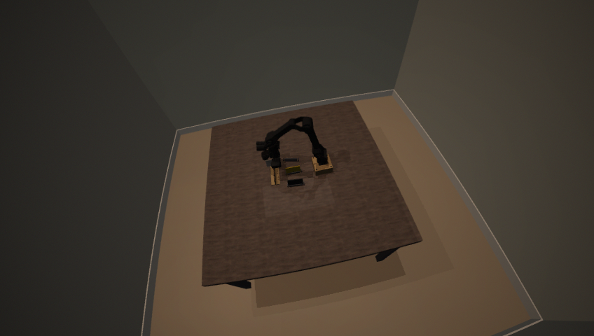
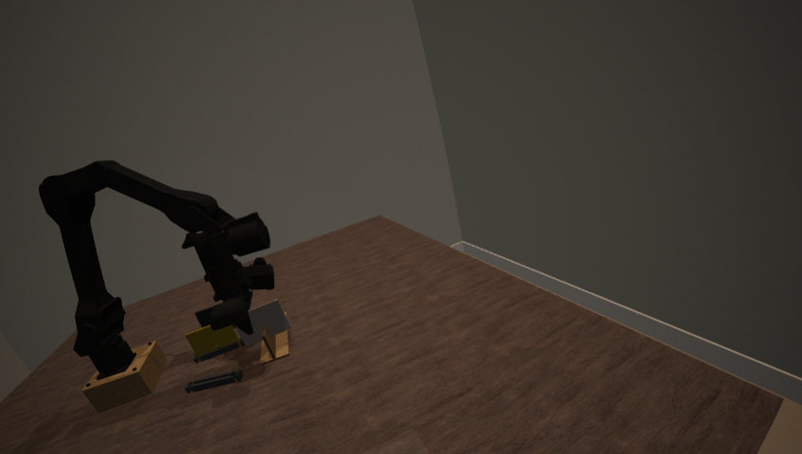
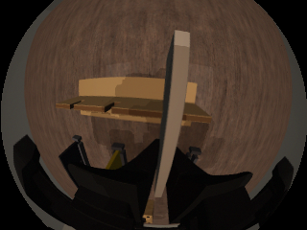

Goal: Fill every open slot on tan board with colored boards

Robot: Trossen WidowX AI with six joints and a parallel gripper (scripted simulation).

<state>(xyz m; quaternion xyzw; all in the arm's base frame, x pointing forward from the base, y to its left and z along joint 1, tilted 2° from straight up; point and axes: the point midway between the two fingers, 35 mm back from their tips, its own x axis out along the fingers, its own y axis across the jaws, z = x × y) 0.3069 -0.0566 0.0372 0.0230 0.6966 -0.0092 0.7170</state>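
My gripper tip is 50 mm to the right of the tan board, 30 mm short of it and 30 mm above it. The rest, counted from my gripper tip: yellow board: 100 mm behind, 70 mm to the left, 30 mm below; then dark board: 170 mm to the left, 100 mm behind, 30 mm below.
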